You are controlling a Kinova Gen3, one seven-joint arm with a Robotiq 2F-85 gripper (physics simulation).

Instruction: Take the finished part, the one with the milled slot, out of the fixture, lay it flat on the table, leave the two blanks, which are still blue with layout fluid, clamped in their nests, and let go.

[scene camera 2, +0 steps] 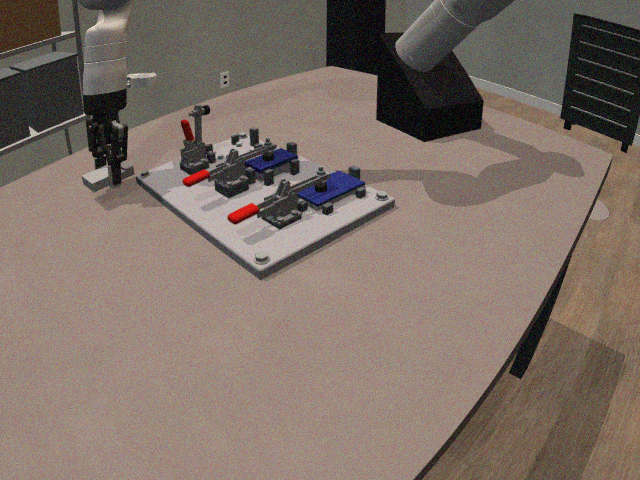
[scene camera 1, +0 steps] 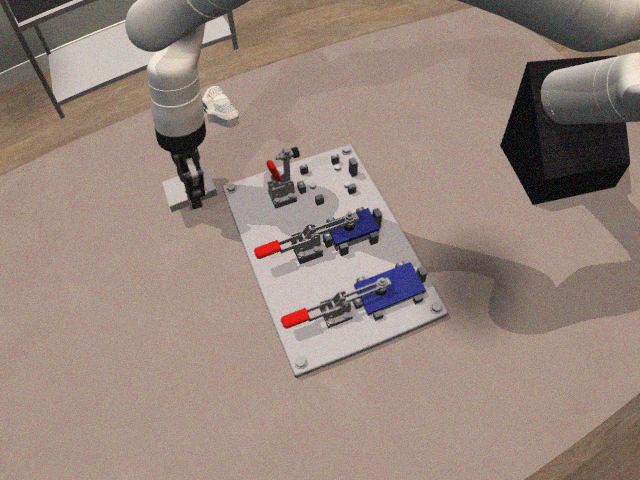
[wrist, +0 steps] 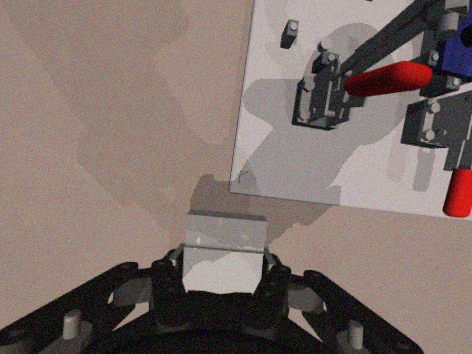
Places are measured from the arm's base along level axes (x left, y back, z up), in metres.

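Pixels of known places: gripper, between the fingertips: [scene camera 2: 108, 182] [scene camera 1: 190, 193] [wrist: 223, 256]; arm's base, origin of its link: [scene camera 2: 414, 54] [scene camera 1: 563, 97].
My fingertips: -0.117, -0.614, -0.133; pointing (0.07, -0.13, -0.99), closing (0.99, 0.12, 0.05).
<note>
For each thing: its top centre in the pictures, then the offset to it from my fingertips, as dx, dy, dz. "*": a spot on its surface instead.
- finished part, centre of its top: [wrist: 223, 271] [scene camera 2: 106, 169] [scene camera 1: 187, 184] -0.001, +0.001, +0.023
- fixture plate, centre of its top: [scene camera 2: 249, 183] [wrist: 425, 94] [scene camera 1: 326, 244] +0.164, +0.179, -0.010
- empty nest's clamp, a spot on its surface: [wrist: 320, 100] [scene camera 2: 187, 151] [scene camera 1: 275, 182] * +0.046, +0.137, +0.021
The finished part [scene camera 1: 174, 195] [scene camera 2: 95, 179] [wrist: 225, 234] is a pale grey block with a step line across its top in the wrist view. My gripper [scene camera 1: 193, 190] [scene camera 2: 107, 177] [wrist: 223, 256] is shut on it, one finger at each side. It is held roughly level, low over the table beyond the fixture plate's corner; its shadow lies slightly apart from it. One blue blank [scene camera 1: 363, 231] [scene camera 2: 281, 159] [wrist: 457, 59] sits in the middle nest under its clamp. The other blue blank [scene camera 1: 405, 279] [scene camera 2: 343, 186] sits in the end nest, also clamped.
The fixture plate [scene camera 1: 320, 346] [scene camera 2: 224, 227] [wrist: 280, 170] lies beside the gripper. The empty nest's clamp [scene camera 1: 281, 191] [scene camera 2: 194, 155] [wrist: 320, 100] has its arm raised, on the side near the gripper. The black robot base [scene camera 1: 568, 155] [scene camera 2: 429, 108] stands beyond the plate.
</note>
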